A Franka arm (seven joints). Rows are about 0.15 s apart.
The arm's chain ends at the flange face. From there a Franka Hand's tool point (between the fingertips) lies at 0.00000 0.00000 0.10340 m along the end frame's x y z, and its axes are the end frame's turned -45 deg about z.
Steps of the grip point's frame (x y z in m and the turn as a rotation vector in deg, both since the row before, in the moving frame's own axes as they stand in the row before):
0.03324 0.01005 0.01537 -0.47 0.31 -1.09
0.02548 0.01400 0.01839 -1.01 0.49 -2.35
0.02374 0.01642 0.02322 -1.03 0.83 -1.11
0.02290 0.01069 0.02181 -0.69 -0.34 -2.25
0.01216 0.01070 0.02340 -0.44 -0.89 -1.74
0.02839 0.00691 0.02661 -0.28 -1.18 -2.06
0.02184 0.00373 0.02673 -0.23 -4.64 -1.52
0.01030 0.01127 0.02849 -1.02 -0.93 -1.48
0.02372 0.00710 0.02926 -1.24 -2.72 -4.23
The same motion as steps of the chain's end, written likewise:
0.02961 -0.01659 0.01537 -0.11 0.55 -1.09
0.02599 -0.00874 0.01841 -0.37 1.06 -2.35
0.02602 -0.00541 0.02325 -0.14 1.32 -1.11
0.02328 -0.00994 0.02182 -0.73 0.25 -2.25
0.01671 -0.00274 0.02342 -0.94 -0.32 -1.74
0.02608 -0.01707 0.02663 -1.03 -0.64 -2.06
0.02362 -0.01909 0.02707 -3.44 -3.12 -1.52
0.01511 -0.00180 0.02852 -1.38 0.06 -1.48
0.02349 -0.01687 0.02940 -2.80 -1.05 -4.23

